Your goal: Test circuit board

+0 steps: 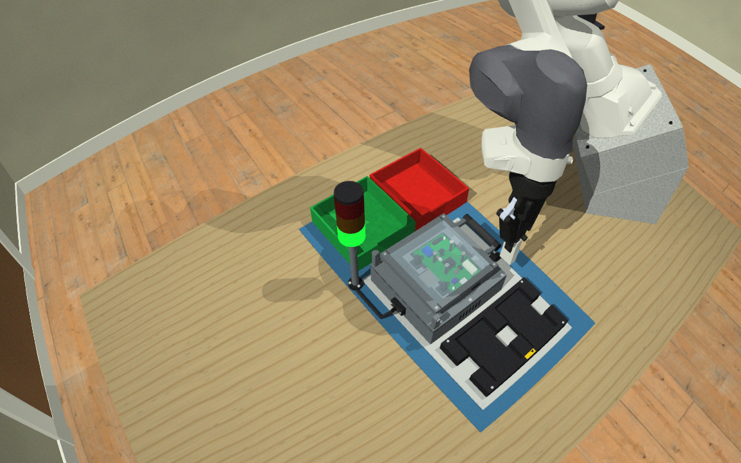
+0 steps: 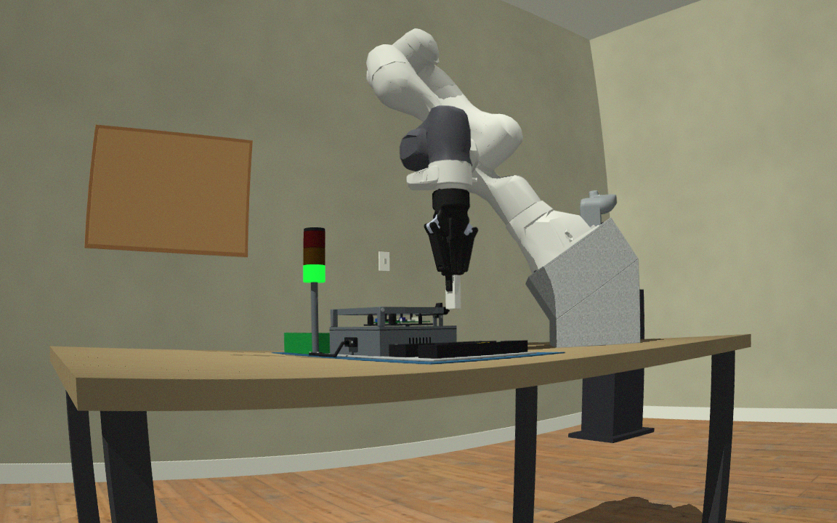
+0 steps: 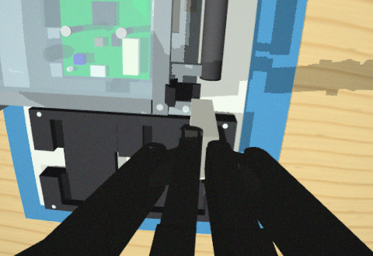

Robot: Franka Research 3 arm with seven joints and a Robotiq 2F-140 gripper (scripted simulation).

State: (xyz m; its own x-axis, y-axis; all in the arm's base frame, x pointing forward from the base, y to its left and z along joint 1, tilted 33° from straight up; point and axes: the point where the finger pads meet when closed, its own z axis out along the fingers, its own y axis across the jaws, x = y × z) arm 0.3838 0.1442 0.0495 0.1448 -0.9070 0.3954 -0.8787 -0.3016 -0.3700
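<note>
Now: the latch hook 2 cm ahead of my hand, 1 cm to the right of it and 4 cm below it. Also, from my hand: clear lid 9 cm ahead, 6 cm to the right, 4 cm below; then green circuit board 9 cm ahead, 6 cm to the right, 6 cm below; then tester plate 9 cm ahead, 5 cm to the right, 6 cm below.
</note>
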